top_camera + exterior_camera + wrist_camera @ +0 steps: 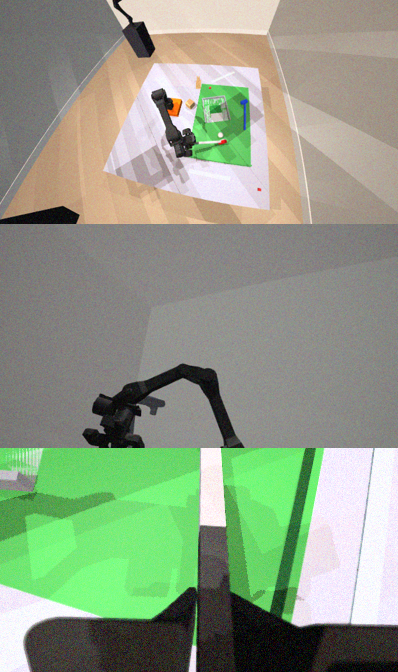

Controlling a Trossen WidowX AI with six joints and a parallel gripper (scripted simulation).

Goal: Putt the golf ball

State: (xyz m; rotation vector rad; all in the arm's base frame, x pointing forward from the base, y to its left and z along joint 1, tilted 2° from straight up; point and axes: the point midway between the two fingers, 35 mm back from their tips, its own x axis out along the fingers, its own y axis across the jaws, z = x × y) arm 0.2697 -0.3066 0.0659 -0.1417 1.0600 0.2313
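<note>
My gripper tip is now 10 cm short of the red putter, 3 cm to the right of it and 1 cm above it. From my gripper tip the other things lie so: white golf ball 19 cm ahead, 11 cm to the left, 6 cm below; then green mat 19 cm ahead, 27 cm to the left, 8 cm below; then tan cube 11 cm behind, 36 cm to the left, 5 cm below.
</note>
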